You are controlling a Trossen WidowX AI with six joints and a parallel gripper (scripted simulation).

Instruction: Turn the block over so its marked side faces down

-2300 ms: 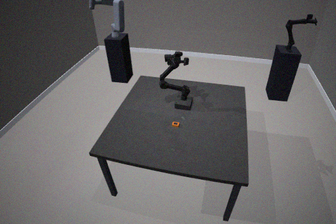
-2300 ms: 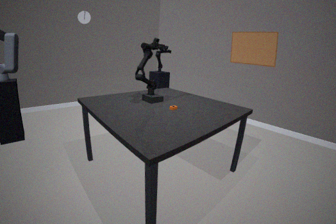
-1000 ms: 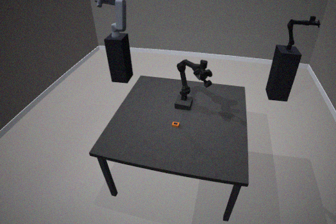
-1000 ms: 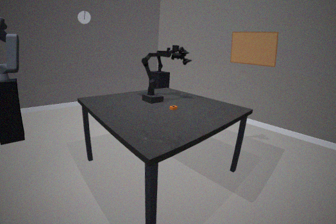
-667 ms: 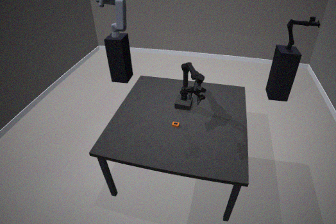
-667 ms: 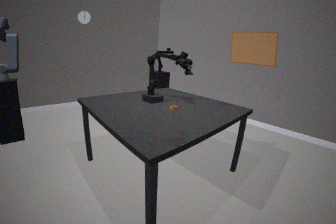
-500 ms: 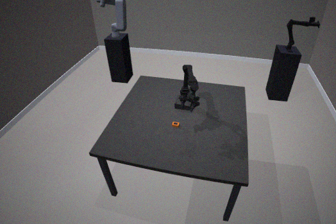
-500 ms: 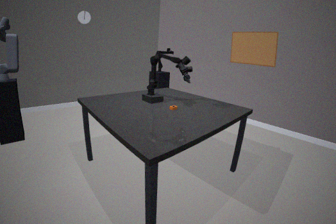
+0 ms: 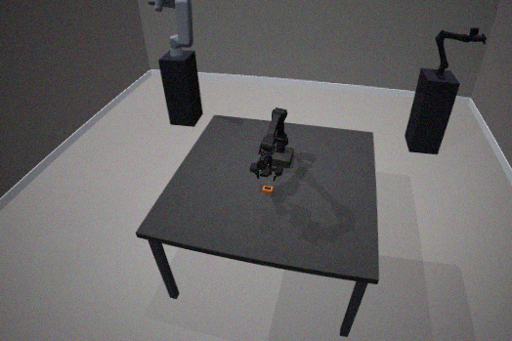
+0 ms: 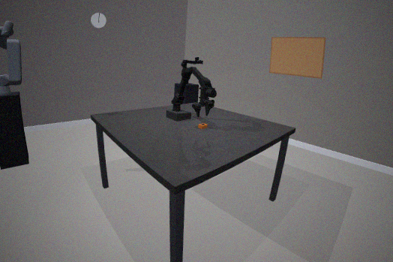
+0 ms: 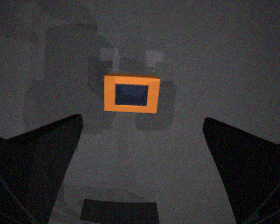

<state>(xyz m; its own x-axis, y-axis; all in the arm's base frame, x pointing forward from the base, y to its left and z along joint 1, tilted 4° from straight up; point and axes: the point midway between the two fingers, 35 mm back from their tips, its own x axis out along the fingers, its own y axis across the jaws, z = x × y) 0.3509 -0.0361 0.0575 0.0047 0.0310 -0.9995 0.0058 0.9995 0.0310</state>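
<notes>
The orange block lies 10 mm to the left of my gripper tip and 70 mm below it.
</notes>
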